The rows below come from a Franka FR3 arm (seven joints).
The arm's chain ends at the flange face. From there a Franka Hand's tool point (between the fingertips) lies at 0.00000 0.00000 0.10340 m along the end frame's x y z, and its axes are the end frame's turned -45 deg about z.
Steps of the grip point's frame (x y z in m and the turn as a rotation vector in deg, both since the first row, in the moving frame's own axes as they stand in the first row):
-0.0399 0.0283 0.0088 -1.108 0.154 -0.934
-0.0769 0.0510 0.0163 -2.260 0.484 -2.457
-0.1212 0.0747 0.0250 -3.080 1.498 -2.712
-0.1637 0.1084 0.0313 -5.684 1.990 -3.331
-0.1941 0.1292 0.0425 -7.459 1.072 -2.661
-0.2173 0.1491 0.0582 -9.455 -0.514 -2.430
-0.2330 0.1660 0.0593 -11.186 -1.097 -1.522
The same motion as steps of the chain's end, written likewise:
-0.0098 0.0470 0.0088 -0.675 0.892 -0.934
-0.0219 0.0882 0.0164 -1.256 1.940 -2.457
-0.0388 0.1366 0.0252 -1.119 3.237 -2.712
-0.0490 0.1880 0.0319 -2.612 5.426 -3.331
-0.0569 0.2207 0.0434 -4.516 6.032 -2.661
-0.0598 0.2467 0.0596 -7.049 6.322 -2.430
-0.0604 0.2667 0.0613 -8.685 7.134 -1.522

